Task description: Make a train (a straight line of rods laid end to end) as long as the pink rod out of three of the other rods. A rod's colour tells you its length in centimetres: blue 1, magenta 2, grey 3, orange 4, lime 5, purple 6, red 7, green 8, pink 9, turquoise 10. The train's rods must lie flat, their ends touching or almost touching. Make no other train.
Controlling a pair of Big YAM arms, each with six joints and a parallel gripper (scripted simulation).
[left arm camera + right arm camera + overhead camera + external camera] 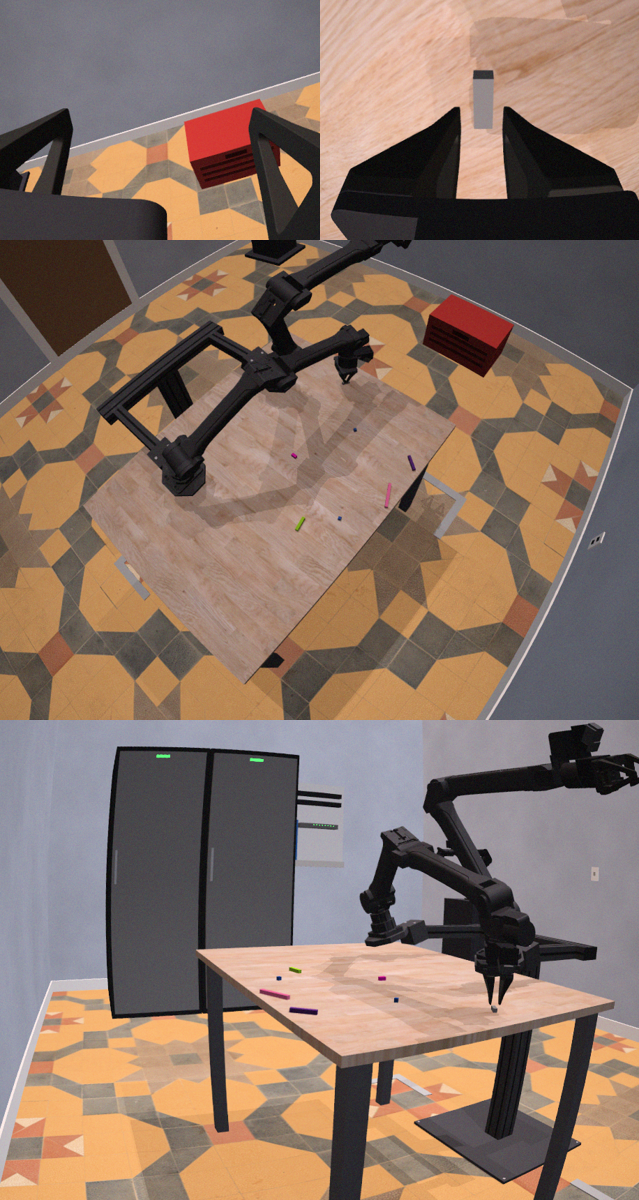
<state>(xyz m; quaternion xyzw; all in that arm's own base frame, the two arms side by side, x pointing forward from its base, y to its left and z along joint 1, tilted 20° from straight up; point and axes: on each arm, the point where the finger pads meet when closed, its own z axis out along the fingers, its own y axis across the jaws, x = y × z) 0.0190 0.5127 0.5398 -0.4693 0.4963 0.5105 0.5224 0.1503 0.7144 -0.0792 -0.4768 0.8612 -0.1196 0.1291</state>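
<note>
Right now the grey rod is 20 mm below my right hand. The rest, counted from my right hand: lime rod 200 mm ahead, 600 mm to the right, 20 mm below.
</note>
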